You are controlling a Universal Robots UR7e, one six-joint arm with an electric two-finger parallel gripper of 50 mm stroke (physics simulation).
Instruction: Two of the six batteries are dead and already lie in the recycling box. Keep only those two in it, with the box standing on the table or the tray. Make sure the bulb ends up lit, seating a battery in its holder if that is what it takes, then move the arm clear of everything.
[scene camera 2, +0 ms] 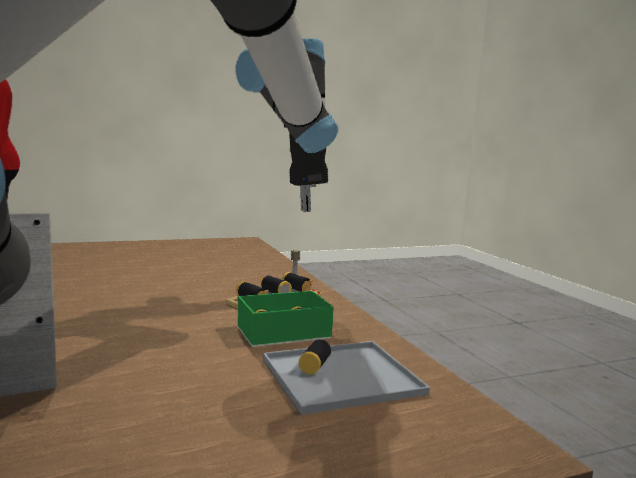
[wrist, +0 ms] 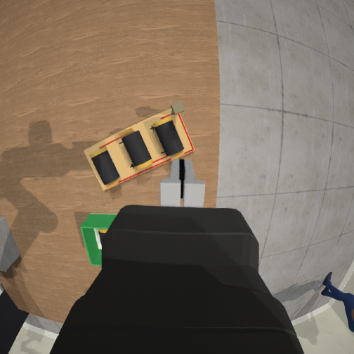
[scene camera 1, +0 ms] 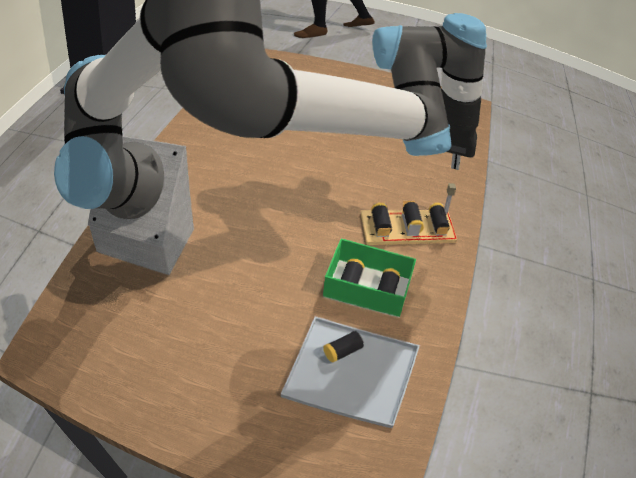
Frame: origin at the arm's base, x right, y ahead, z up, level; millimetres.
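Where they show: gripper, fingertip midpoint: (scene camera 2: 305,211) (scene camera 1: 455,166); arm's base at its link origin: (scene camera 1: 131,180).
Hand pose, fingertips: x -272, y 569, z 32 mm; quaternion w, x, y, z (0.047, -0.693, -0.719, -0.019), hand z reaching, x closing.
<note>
Each offset is from my fingertips to the top centre of the thing. "spot": to the spot under its first point.
My gripper (scene camera 1: 456,167) (scene camera 2: 305,209) (wrist: 180,170) is shut and empty, above and apart from the battery holder {spot: dx +74, dy -126, dz -187 mm} (scene camera 1: 373,237) (wrist: 115,156). In the holder lie a left battery {dx +35, dy -123, dz -151 mm} (scene camera 1: 380,219) (wrist: 105,166), a middle battery {dx +4, dy -61, dz -149 mm} (scene camera 1: 411,215) (wrist: 136,149) and a right battery {dx -23, dy -7, dz -150 mm} (scene camera 1: 438,218) (wrist: 169,137). The middle one's yellow end faces opposite to the others'. The bulb block {spot: dx -58, dy +0, dz -112 mm} (scene camera 1: 450,190) (scene camera 2: 295,255) (wrist: 177,107) looks dull, with no visible glow. Two batteries {dx +198, dy -131, dz -159 mm} (scene camera 1: 352,272) {dx +193, dy -59, dz -159 mm} (scene camera 1: 389,281) lie in the green box {dx +195, dy -95, dz -137 mm} (scene camera 1: 362,302) (scene camera 2: 285,326) (wrist: 92,220), which stands on the table.
One battery {dx +354, dy -88, dz -159 mm} (scene camera 1: 343,346) (scene camera 2: 315,356) lies on the grey tray {dx +390, dy -55, dz -185 mm} (scene camera 1: 354,395) (scene camera 2: 359,388), in front of the box. The robot's base block (scene camera 1: 138,246) stands at the left. The table edge runs close to the holder's right side.
</note>
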